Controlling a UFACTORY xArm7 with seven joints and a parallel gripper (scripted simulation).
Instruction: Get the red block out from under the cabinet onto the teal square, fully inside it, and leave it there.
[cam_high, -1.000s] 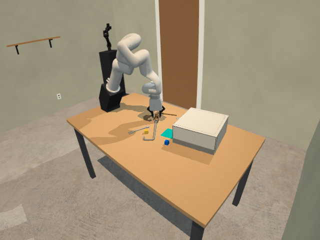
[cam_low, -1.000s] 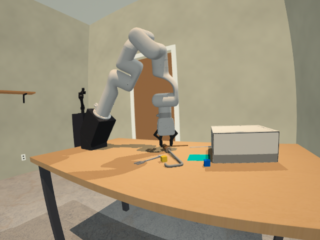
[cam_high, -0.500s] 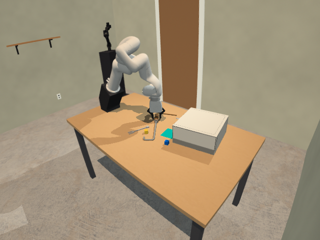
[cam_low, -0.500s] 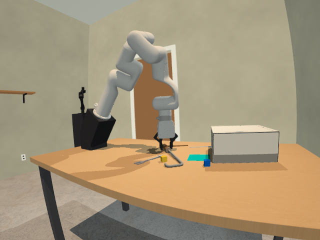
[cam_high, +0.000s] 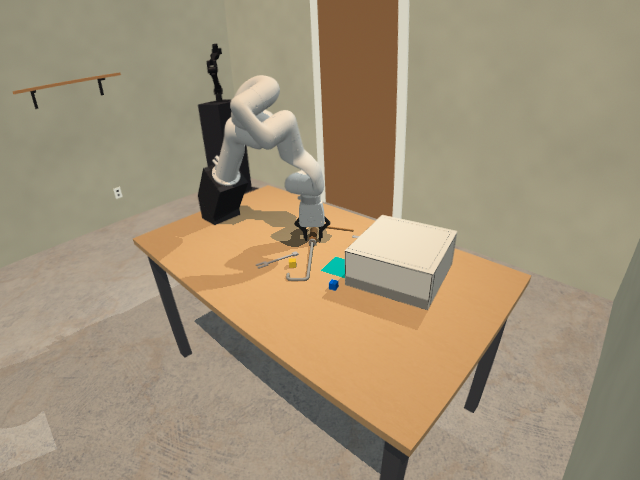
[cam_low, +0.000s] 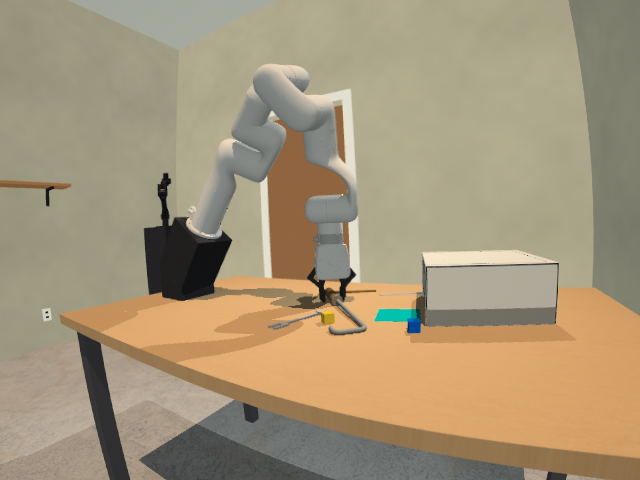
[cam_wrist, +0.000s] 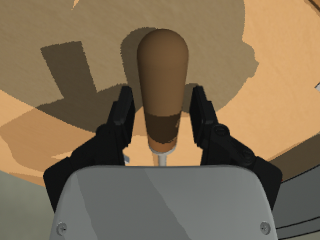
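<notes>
The grey rod is 20 cm ahead of my hand, 12 cm to the left of it and 2 cm below it. Also, from my hand: grey fork-like tool: 3 cm behind, 20 cm to the right, 2 cm below; then yellow block: 5 cm ahead, 20 cm to the right, 1 cm below; then thin wooden stick: 2 cm ahead, 13 cm to the left, 2 cm below.
</notes>
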